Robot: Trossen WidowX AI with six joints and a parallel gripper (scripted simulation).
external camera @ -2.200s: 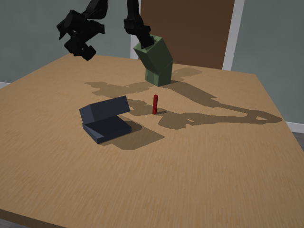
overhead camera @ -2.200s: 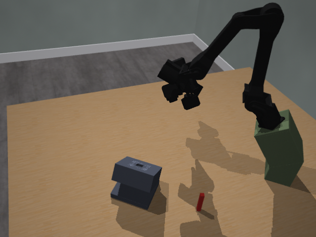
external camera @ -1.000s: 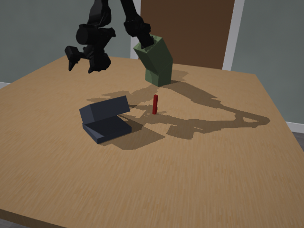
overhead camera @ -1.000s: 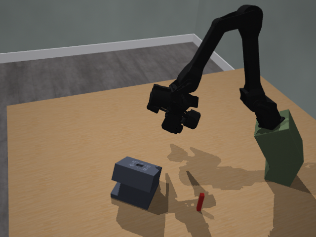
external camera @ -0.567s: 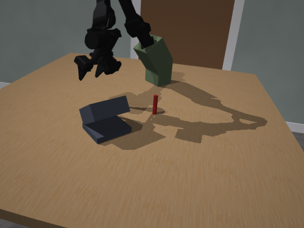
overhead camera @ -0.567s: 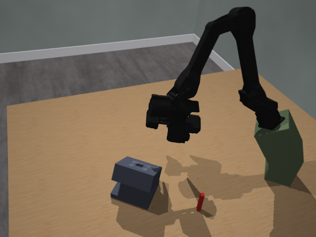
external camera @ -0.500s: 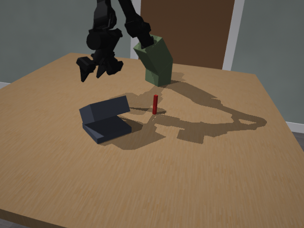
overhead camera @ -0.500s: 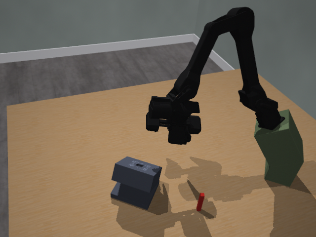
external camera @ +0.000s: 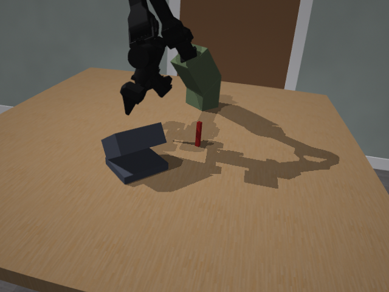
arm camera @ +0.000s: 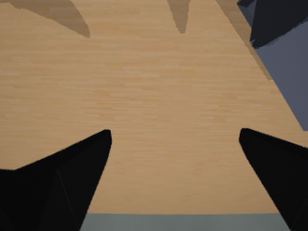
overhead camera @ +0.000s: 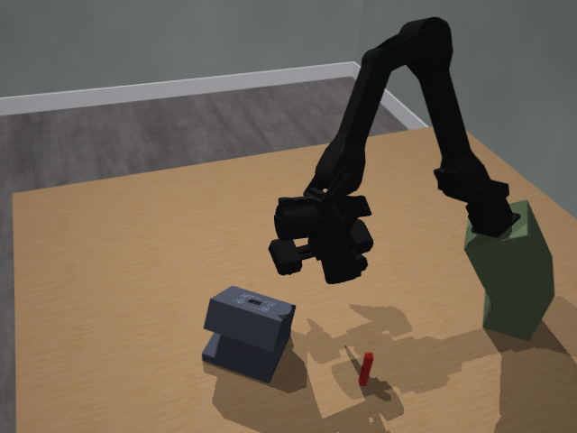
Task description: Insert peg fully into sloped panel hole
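Right now my hand is 19 cm to the right of the red peg, 10 cm above it and 3 cm short of it. Also, from my hand: dark base block 16 cm ahead, 13 cm below, 1 cm to the left.
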